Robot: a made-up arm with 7 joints. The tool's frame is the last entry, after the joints. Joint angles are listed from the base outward.
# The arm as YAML. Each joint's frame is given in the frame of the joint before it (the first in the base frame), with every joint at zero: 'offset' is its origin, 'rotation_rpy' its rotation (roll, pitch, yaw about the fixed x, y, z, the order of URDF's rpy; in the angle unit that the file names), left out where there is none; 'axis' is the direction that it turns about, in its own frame. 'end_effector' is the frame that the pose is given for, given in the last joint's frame.
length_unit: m
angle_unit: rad
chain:
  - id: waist
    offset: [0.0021, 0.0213, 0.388]
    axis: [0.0, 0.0, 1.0]
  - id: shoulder
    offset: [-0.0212, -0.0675, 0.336]
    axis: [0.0, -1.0, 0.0]
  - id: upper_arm
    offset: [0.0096, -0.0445, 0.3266]
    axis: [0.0, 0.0, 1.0]
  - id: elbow
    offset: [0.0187, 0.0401, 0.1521]
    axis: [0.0, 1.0, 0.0]
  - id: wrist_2
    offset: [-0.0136, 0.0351, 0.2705]
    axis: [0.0, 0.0, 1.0]
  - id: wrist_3
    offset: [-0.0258, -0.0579, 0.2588]
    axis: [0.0, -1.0, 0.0]
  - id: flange
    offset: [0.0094, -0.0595, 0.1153]
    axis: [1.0, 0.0, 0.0]
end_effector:
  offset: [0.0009, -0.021, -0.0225]
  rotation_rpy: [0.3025, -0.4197, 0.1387]
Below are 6 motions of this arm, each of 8 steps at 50 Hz.
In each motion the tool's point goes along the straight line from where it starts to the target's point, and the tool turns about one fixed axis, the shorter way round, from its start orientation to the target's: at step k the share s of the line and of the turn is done. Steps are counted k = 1, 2, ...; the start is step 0. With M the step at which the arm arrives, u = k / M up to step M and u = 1 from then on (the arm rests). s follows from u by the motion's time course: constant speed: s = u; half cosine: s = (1 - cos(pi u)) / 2; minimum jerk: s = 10 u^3 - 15 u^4 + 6 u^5.
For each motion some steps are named. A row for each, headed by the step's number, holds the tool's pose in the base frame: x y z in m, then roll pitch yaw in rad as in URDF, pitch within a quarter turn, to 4 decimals.
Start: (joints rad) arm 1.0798 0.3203 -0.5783 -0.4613 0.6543 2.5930 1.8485
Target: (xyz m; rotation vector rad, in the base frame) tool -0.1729 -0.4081 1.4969 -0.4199 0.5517 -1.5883
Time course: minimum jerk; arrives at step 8
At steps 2, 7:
2: -0.1844 -0.4156 1.4886 -0.6461 0.0373 -1.6595
7: -0.1731 -0.4082 1.4968 -0.6179 0.0559 -1.6643

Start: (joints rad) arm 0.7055 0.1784 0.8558 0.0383 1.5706 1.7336 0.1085
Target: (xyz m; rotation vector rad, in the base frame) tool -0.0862 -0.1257 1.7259 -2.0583 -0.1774 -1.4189
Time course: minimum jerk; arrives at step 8
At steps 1, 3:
1: -0.0284 -0.0289 1.7325 -2.3507 -1.0828 -0.3382
3: -0.0436 -0.0544 1.7307 -2.2766 -1.0838 -0.3839

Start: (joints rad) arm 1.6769 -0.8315 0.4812 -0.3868 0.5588 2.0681 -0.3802
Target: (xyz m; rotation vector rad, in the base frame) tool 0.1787 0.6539 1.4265 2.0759 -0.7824 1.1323
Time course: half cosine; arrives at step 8
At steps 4, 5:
4: 0.2113 0.6409 1.4278 2.6505 -0.9656 -0.3844
5: 0.1988 0.6459 1.4273 2.6359 -1.0003 -0.3934

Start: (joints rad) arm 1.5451 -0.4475 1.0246 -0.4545 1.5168 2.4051 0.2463
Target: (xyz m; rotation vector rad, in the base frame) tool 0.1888 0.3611 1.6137 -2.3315 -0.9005 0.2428
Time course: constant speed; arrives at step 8
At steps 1, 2, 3, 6, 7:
1: 0.2074 0.3898 1.5911 -2.3983 0.0836 0.8039
2: 0.2047 0.3857 1.5943 -2.4113 0.0651 0.7912
3: 0.2021 0.3816 1.5976 -2.4241 0.0464 0.7788
6: 0.1941 0.3693 1.6072 -2.4610 -0.0105 0.7431
7: 0.1915 0.3652 1.6105 -2.4729 -0.0297 0.7316

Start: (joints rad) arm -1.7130 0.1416 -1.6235 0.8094 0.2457 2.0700 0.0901
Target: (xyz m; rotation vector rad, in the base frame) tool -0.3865 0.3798 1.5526 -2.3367 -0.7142 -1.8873
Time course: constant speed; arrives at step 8
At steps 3, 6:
3: -0.3847 0.3392 1.5734 2.4943 -1.2674 1.0317
6: -0.3858 0.3635 1.5609 2.4195 -1.2361 1.0999

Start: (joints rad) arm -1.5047 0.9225 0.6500 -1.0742 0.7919 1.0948 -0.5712
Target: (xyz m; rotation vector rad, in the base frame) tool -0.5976 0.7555 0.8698 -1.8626 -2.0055 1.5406
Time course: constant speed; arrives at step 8
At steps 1, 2, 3, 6, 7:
1: -0.5565 0.8030 0.9269 -2.1208 0.5501 1.9328
2: -0.5624 0.7962 0.9187 -2.1407 0.5600 1.9350
3: -0.5683 0.7894 0.9106 -2.1606 0.5700 1.9371
6: -0.5859 0.7691 0.8861 -2.2212 0.6001 1.9419
7: -0.5917 0.7623 0.8780 -2.2416 0.6102 1.9431

